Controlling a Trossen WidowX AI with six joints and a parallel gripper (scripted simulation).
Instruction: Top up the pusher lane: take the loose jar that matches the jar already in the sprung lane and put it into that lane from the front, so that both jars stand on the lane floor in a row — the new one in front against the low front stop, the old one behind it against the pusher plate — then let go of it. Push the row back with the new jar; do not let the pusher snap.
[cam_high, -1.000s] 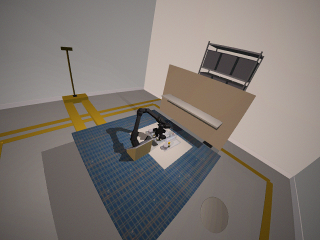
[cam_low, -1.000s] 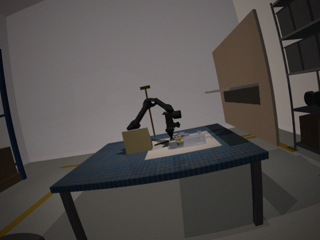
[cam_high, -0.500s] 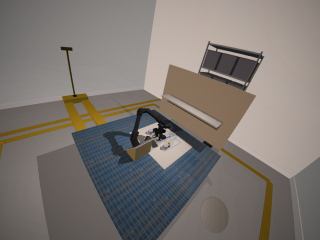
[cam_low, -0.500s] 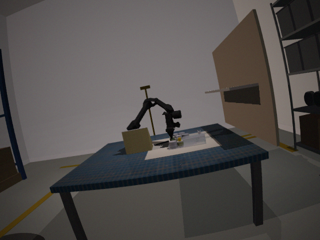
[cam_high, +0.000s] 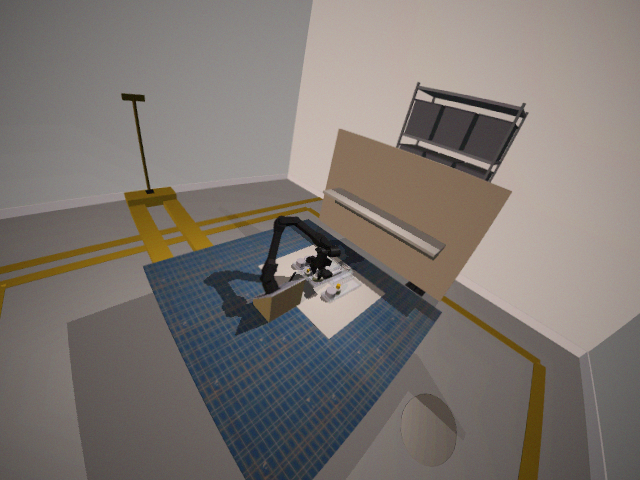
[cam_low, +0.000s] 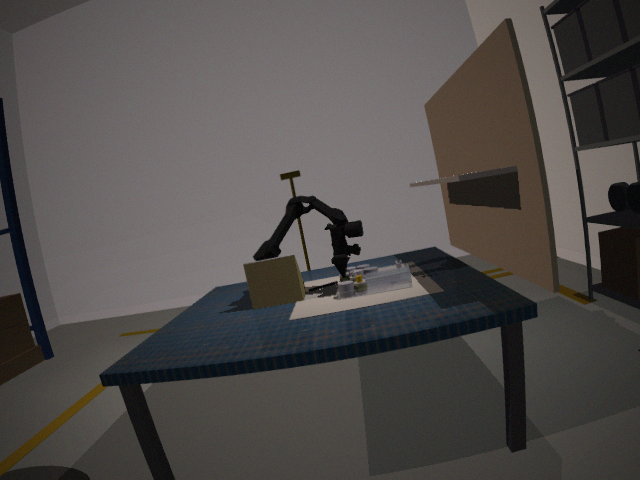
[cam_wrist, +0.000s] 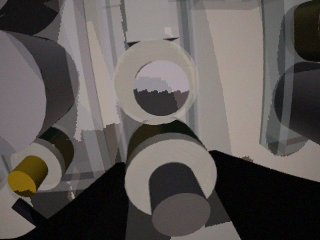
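The white mat is 6 cm ahead of my gripper tip, 1 cm to the right of it and 5 cm below it. Also, from my gripper tip: shelf: 50 cm ahead, 6 cm to the right, 32 cm above; clear lane unit: 14 cm ahead, 5 cm to the right, 3 cm below; brown wall board: 61 cm ahead, 8 cm to the right, 35 cm above.
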